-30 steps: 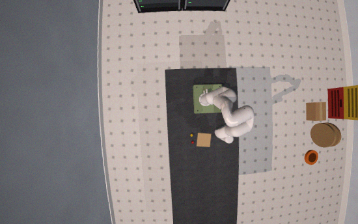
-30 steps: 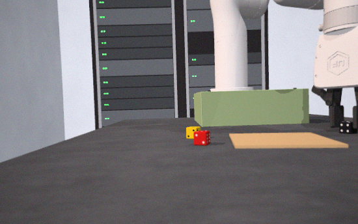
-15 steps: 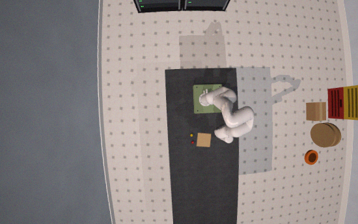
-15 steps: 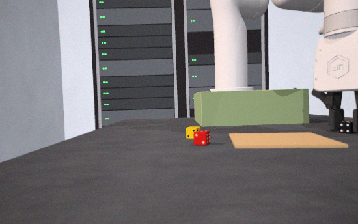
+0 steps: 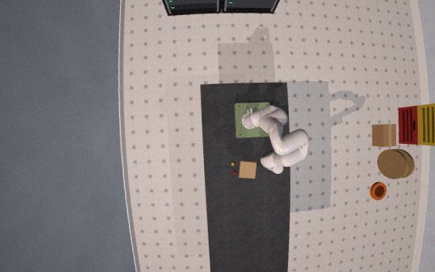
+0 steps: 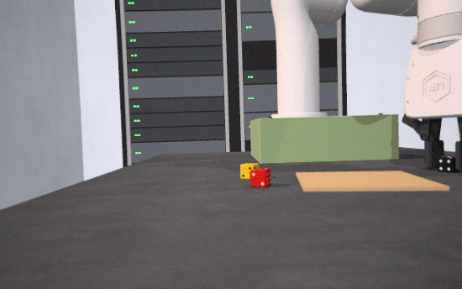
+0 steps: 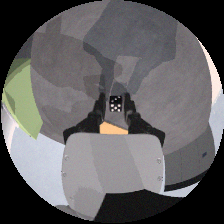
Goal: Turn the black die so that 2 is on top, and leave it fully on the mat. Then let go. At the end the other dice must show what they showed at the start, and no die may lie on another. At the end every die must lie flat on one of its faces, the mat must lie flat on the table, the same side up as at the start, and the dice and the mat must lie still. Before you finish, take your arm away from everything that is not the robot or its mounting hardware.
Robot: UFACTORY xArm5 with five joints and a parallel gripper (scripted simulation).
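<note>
Now: hand 10 mm above the black die. Round my hand: tan mat: 70 mm ahead, 150 mm to the right, 20 mm below; then red die: 80 mm ahead, 270 mm to the right, 10 mm below; then yellow die: 10 mm ahead, 280 mm to the right, 10 mm below.
</note>
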